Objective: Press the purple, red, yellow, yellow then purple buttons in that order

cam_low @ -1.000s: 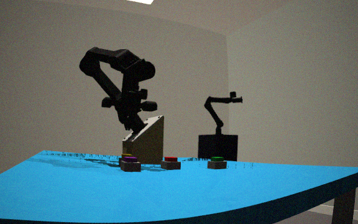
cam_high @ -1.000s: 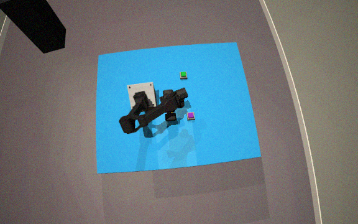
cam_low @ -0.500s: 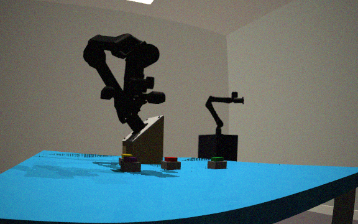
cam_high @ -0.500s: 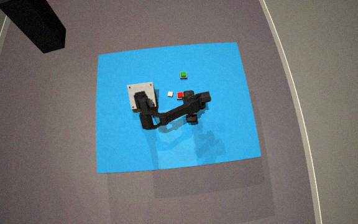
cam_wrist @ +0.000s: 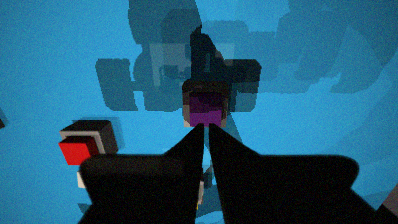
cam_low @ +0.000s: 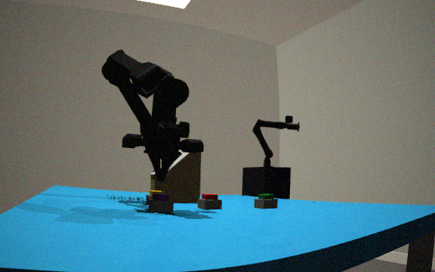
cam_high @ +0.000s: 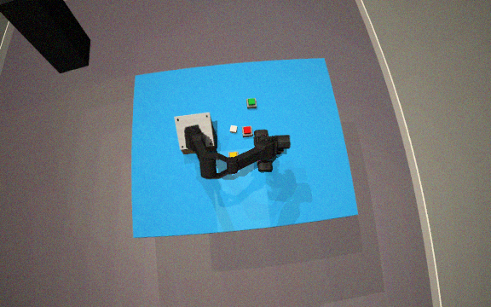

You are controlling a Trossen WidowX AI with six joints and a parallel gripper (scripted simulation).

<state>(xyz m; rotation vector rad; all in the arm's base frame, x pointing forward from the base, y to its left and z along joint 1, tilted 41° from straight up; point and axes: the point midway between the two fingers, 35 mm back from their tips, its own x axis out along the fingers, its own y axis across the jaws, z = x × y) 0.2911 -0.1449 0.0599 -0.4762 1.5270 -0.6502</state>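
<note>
Right now the purple button is 4 cm below my gripper tip. The rest, counted from my gripper tip: yellow button (13 cm behind, 3 cm to the left, 4 cm below); then small white block (10 cm behind, 18 cm to the left, 6 cm below); then red button (4 cm behind, 15 cm to the left, 4 cm below).
</note>
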